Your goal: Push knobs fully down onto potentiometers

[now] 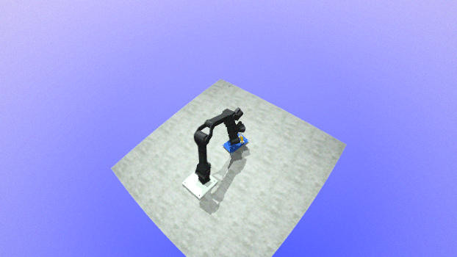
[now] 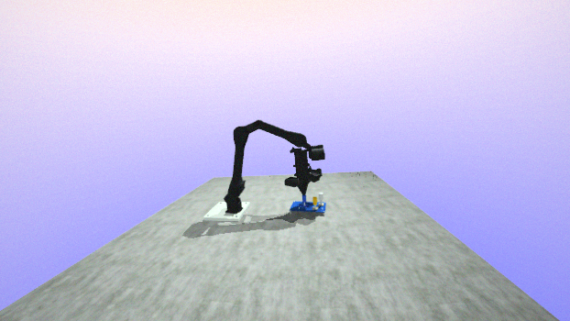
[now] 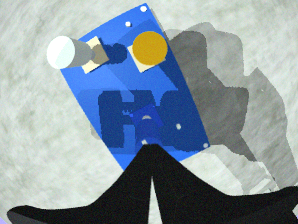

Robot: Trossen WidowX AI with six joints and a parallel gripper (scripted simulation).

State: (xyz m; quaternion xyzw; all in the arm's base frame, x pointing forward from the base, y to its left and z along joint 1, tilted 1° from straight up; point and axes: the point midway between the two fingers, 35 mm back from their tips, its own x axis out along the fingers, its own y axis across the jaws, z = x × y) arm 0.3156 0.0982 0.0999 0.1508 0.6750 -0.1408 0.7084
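Now: the dark blue part 30 mm below my gripper tip. From my gripper tip the other things lie so: orange knob: 50 mm ahead, 20 mm to the right, 20 mm below; blue knob: 10 mm below.
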